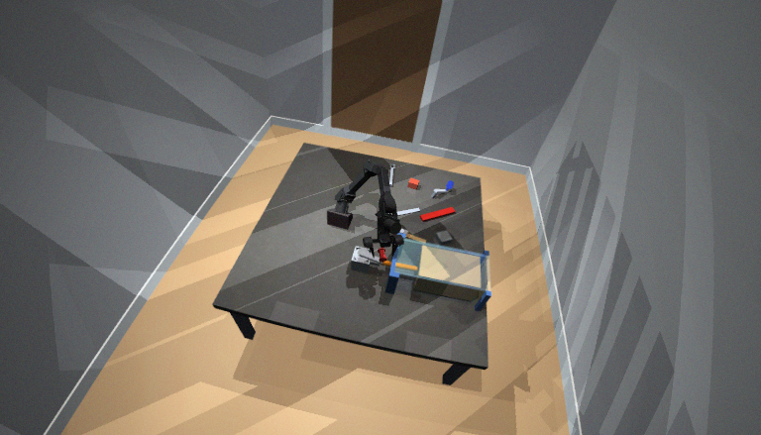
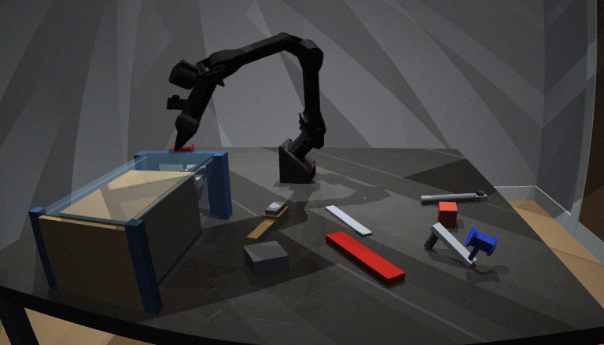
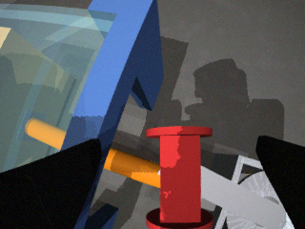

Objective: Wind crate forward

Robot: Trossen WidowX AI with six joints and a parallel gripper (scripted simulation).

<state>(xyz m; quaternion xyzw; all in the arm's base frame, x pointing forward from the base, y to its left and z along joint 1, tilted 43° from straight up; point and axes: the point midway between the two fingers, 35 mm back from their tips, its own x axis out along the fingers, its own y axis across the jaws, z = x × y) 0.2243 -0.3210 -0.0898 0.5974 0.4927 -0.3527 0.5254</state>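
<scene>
My gripper tip is 3 cm above the red spool-shaped grip and 2 cm to the right of it. The rest, counted from my gripper tip: grey winch (13 cm below, 12 cm behind, 4 cm to the left); clear-panelled cubby (30 cm ahead, 4 cm below); wooden-handled tool (26 cm to the left, 15 cm ahead, 14 cm below).
</scene>
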